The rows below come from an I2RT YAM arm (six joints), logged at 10 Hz.
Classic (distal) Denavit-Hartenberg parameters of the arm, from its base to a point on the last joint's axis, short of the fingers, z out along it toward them. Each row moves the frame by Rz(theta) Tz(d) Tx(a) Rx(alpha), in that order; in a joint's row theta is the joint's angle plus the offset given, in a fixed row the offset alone. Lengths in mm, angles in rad.
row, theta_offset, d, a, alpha
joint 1, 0, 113.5, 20, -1.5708
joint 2, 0, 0, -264, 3.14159
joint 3, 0.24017, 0, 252.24, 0
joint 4, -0.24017, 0, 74, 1.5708
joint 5, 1.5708, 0, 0, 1.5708
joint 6, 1.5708, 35.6, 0, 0
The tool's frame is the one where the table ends.
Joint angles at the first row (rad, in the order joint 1, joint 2, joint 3, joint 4, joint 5, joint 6):
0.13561 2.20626 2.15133 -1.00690 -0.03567 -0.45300
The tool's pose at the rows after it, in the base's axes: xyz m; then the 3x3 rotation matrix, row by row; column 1 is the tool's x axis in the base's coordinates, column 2 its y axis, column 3 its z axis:
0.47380 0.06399 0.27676; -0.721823 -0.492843 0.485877; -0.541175 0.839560 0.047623; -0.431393 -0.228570 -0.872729
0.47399 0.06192 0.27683; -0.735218 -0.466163 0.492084; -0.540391 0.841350 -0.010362; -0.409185 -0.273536 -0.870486
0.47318 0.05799 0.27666; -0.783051 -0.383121 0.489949; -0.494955 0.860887 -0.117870; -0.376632 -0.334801 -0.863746
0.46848 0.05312 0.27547; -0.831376 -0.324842 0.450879; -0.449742 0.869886 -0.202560; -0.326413 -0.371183 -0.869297
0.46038 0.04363 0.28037; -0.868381 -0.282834 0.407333; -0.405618 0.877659 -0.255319; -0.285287 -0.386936 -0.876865
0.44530 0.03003 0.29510; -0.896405 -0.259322 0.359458; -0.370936 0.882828 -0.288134; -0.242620 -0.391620 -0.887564
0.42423 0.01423 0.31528; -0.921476 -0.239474 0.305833; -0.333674 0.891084 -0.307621; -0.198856 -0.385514 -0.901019
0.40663 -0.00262 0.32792; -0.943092 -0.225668 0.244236; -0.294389 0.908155 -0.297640; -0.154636 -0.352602 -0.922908
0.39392 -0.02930 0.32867; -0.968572 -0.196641 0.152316; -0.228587 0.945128 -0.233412; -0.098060 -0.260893 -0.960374
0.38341 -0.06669 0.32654; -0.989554 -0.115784 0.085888; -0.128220 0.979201 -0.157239; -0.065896 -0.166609 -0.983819
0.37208 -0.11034 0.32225; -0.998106 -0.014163 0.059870; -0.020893 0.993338 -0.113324; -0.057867 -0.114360 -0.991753
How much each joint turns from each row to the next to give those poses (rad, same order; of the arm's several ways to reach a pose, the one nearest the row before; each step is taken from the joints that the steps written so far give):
0.00001 0.00002 0.00003 0.00075 0.05417 -0.00114
0.00000 -0.00003 -0.00004 -0.00037 0.05837 0.00152
-0.00001 0.00000 -0.00001 -0.01144 0.10719 0.05073
-0.00305 -0.00148 0.00008 -0.04925 0.07935 0.04655
-0.01487 -0.01642 -0.00003 -0.06293 0.04273 0.03433
-0.02481 -0.04161 -0.00005 -0.08808 0.01983 0.01410
-0.03204 -0.05723 0.00035 -0.10681 0.00572 0.00955
-0.04080 -0.03851 0.00197 -0.09579 -0.02441 0.00421
-0.07402 -0.00913 0.00041 -0.09233 -0.08049 0.00113
-0.10528 0.00112 -0.00120 -0.05642 -0.08469 0.00153
-0.12056 -0.00039 -0.01678 -0.00535 -0.04959 -0.01107

